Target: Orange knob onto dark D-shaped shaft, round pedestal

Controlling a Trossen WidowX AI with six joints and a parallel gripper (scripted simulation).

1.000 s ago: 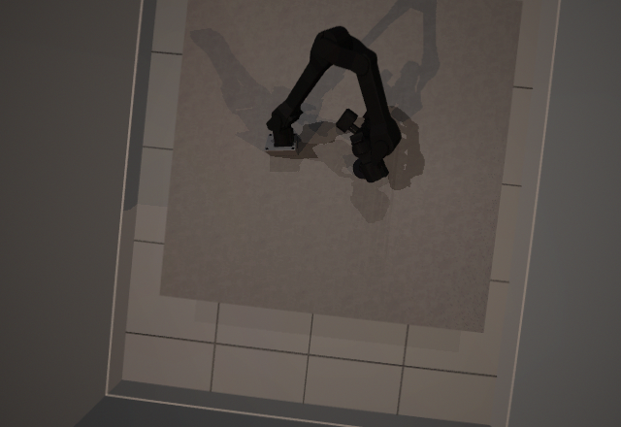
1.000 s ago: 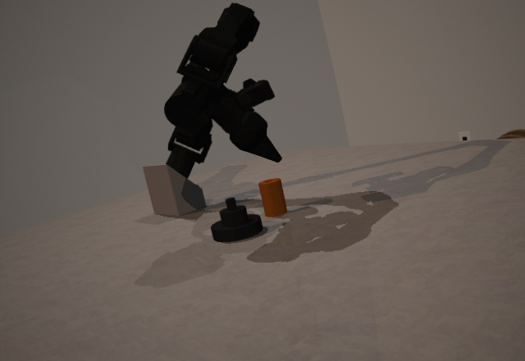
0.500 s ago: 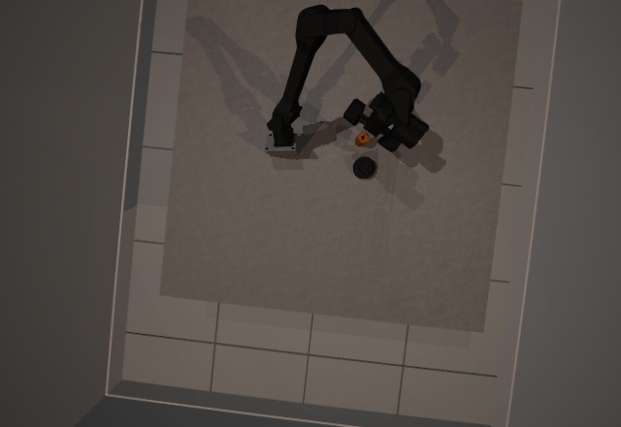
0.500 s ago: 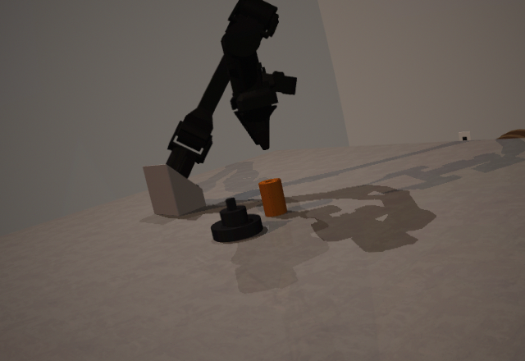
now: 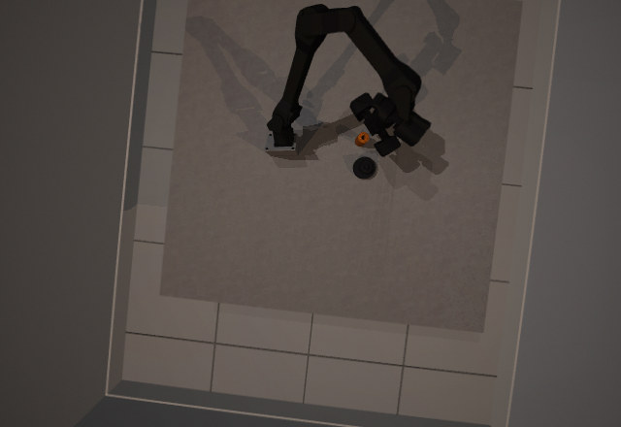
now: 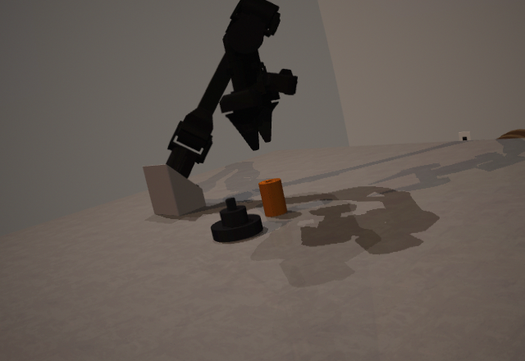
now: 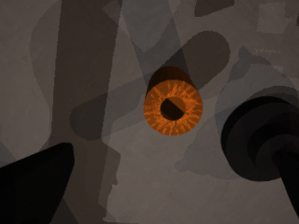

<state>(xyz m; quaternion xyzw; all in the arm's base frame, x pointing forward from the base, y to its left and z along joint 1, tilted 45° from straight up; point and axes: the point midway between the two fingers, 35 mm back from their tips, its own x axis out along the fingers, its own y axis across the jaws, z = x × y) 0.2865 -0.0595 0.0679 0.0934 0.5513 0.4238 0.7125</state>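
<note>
The orange knob is 90 mm below my gripper tip. Also, from my gripper tip: dark round pedestal (110 mm to the right, 90 mm below, 10 mm ahead).
</note>
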